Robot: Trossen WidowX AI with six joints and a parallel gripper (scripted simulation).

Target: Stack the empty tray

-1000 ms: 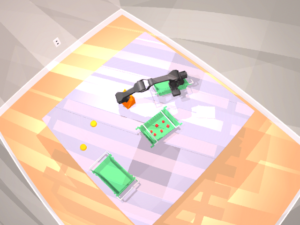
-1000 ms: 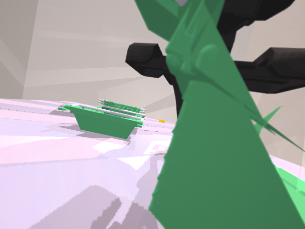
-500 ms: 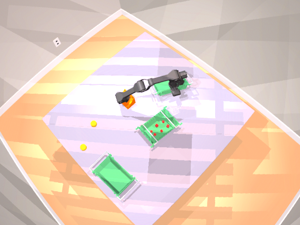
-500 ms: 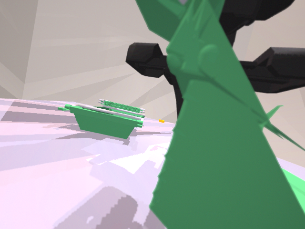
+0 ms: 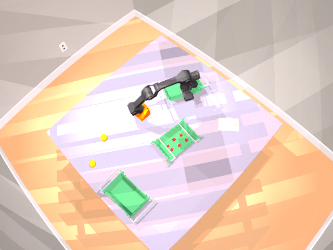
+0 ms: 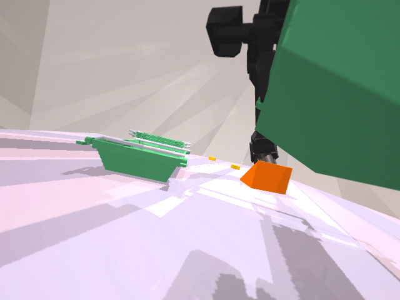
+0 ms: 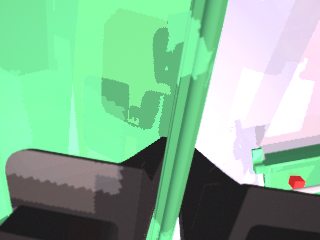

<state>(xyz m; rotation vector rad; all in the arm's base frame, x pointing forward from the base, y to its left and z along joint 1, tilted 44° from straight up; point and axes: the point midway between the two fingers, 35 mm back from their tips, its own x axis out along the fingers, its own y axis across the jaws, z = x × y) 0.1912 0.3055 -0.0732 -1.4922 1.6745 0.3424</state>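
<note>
Now: the tray 70 mm behind my gripper tip and 30 mm to the left of it. Round my gripper tip: pale patch 320 mm ahead, 160 mm below, 130 mm to the left.
</note>
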